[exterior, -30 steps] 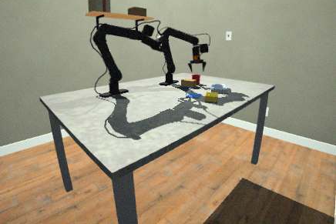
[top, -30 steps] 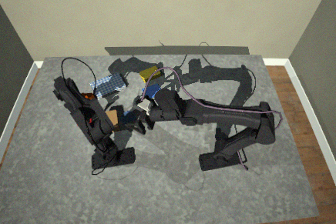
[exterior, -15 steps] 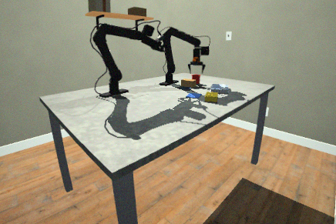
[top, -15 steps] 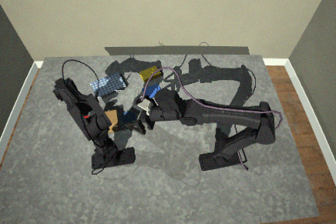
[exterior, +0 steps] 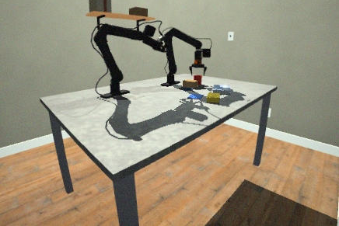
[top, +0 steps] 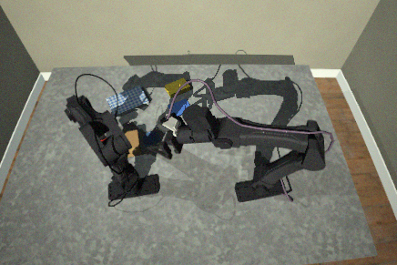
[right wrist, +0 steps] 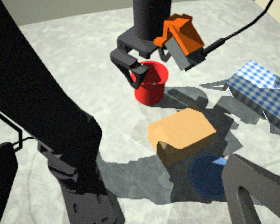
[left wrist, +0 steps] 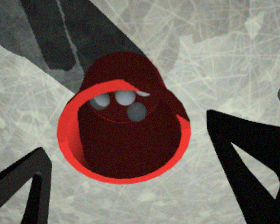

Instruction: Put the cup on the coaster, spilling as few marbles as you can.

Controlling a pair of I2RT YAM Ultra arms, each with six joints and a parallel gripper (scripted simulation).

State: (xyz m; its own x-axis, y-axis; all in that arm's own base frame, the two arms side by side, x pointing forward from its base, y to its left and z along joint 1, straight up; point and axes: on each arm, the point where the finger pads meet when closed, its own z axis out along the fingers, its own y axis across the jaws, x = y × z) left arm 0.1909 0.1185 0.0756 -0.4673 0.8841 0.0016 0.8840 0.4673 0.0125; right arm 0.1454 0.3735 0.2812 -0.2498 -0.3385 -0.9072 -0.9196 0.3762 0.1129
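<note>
Right now my left hand is 4 cm above the red cup. From my left hand the other things lie so: tan block: 3 cm ahead, 13 cm to the right, 5 cm below; then blue square: 24 cm ahead, 32 cm to the right, 7 cm below.
</note>
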